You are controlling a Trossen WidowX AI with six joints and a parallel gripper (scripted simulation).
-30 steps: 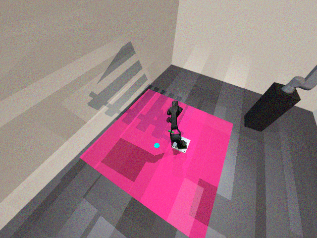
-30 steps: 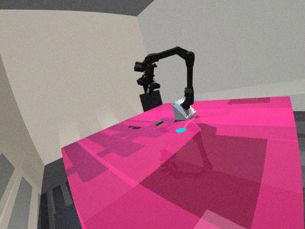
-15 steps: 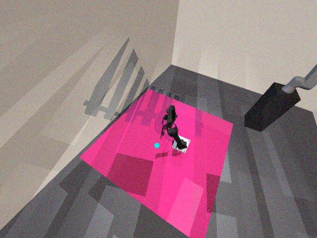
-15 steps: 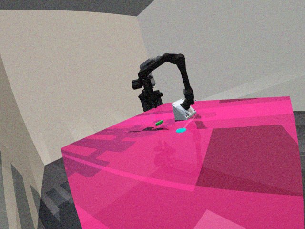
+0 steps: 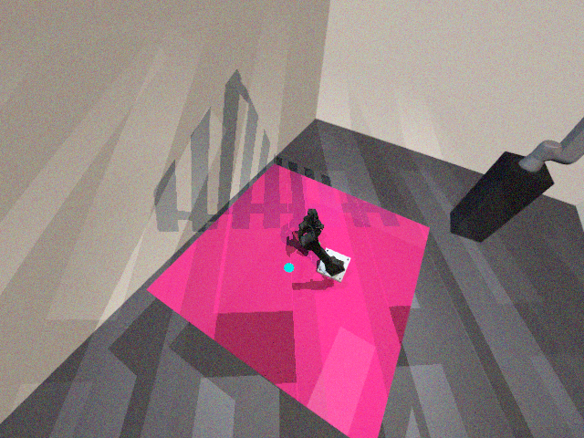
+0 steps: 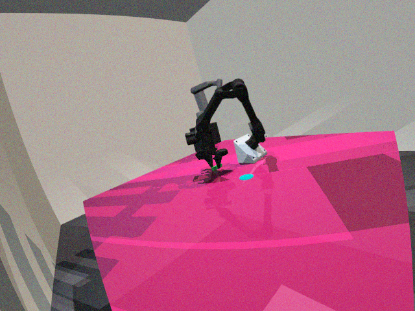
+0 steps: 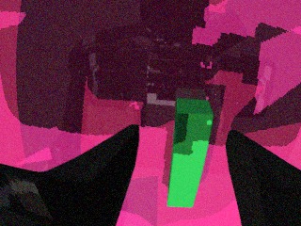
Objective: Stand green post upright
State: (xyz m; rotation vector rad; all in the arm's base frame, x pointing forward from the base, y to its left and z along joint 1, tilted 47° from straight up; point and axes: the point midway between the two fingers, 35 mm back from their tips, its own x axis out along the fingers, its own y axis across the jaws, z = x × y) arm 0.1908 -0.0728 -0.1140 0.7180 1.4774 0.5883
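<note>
The cyan circle lies 23 cm to the left of my gripper tip, 7 cm ahead of it and 1 cm below it. Also, from my gripper tip: green post (2 cm behind).
</note>
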